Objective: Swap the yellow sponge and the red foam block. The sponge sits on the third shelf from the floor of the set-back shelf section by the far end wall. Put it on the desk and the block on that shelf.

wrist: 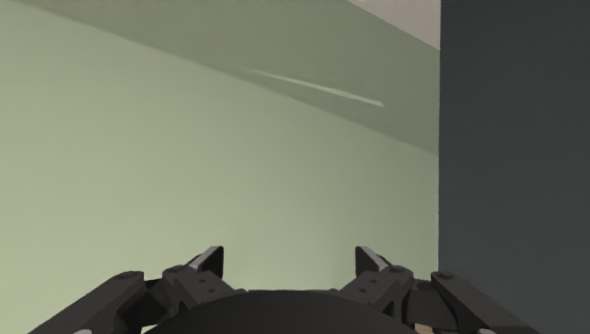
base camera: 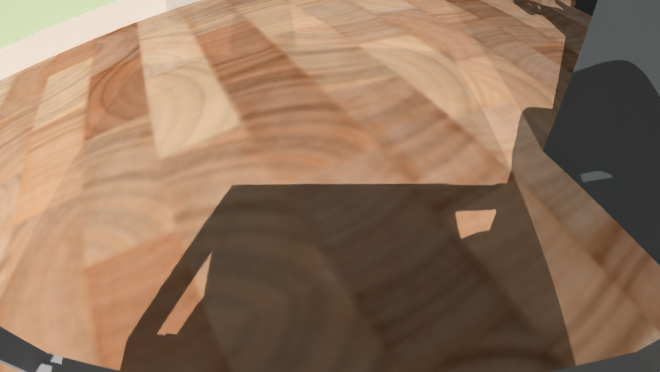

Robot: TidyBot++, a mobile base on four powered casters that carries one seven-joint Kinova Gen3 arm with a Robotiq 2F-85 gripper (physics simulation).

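Places are measured from the arm's base along level axes (x ahead, y left, z up), in centimetres.
Pixels of known places: gripper, fingertip midpoint: (wrist: pixel 289 261).
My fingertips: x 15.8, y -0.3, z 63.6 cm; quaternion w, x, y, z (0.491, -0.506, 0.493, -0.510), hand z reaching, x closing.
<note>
Behind a point stands the place of what it marks.
My gripper (wrist: pixel 289 261) {y -0.3, x 15.8, z 63.6 cm} is open and empty in the wrist view, its two fingers wide apart in front of a pale green wall. The yellow sponge, the red foam block, the desk and the set-back shelf section's third shelf do not show in either view.
A tall dark grey panel (wrist: pixel 515 150) {y -37.8, x 39.2, z 75.1 cm} (base camera: pixel 620 40) {y -34.0, x 46.0, z -17.5 cm} stands close on the right in both views. The green wall (wrist: pixel 150 175) {y 66.2, x 112.4, z 67.9 cm} (base camera: pixel 60 17) {y 83.1, x 102.9, z -29.1 cm} is ahead and to the left, with a white baseboard (base camera: pixel 75 37) {y 80.3, x 102.9, z -36.7 cm}. The wood floor (base camera: pixel 300 135) {y 5.5, x 52.2, z -39.6 cm} carries a dark shadow.
</note>
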